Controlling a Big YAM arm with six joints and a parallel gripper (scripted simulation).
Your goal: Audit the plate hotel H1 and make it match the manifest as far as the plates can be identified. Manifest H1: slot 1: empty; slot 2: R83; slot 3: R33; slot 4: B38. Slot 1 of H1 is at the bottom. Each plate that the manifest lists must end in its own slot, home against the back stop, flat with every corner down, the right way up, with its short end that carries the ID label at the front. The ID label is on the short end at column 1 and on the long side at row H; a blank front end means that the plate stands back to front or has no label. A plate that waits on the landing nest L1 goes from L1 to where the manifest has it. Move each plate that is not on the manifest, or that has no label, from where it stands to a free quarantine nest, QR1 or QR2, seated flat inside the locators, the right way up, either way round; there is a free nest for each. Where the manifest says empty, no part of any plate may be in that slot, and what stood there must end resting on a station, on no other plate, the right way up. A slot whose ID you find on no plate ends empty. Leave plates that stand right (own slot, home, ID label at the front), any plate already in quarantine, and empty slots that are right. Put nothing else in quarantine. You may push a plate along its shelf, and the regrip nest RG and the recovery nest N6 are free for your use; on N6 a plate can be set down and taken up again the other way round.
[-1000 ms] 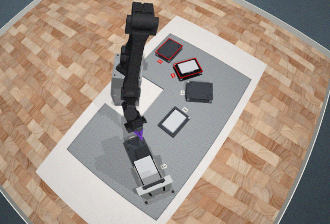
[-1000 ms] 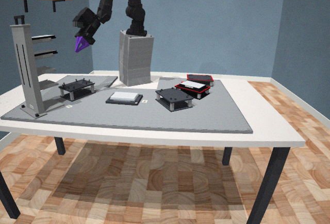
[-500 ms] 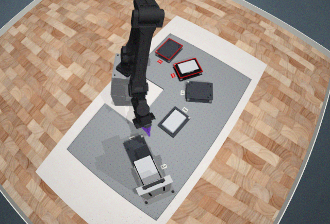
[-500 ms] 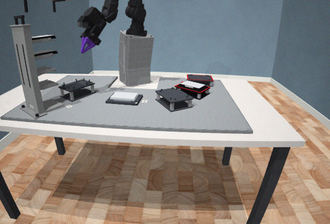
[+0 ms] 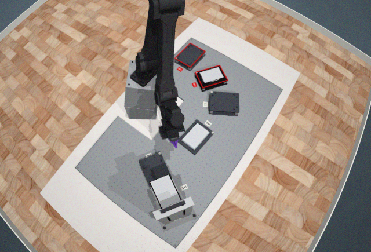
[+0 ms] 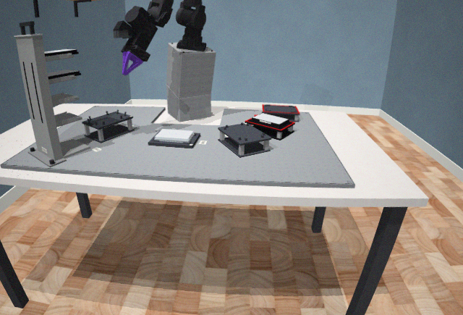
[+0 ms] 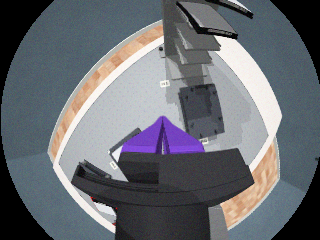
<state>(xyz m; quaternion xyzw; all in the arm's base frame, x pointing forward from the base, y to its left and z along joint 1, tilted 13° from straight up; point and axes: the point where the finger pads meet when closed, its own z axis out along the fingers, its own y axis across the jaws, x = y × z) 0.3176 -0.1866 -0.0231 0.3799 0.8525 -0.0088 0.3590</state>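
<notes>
Right now my hand is 230 mm above the white plate and 170 mm to the right of it. Round my hand: plate hotel H1 (250 mm to the right, 170 mm ahead, 50 mm below); then regrip nest RG (190 mm below, 110 mm to the right, 50 mm behind); then flat pad N6 (240 mm below, 170 mm to the left).
</notes>
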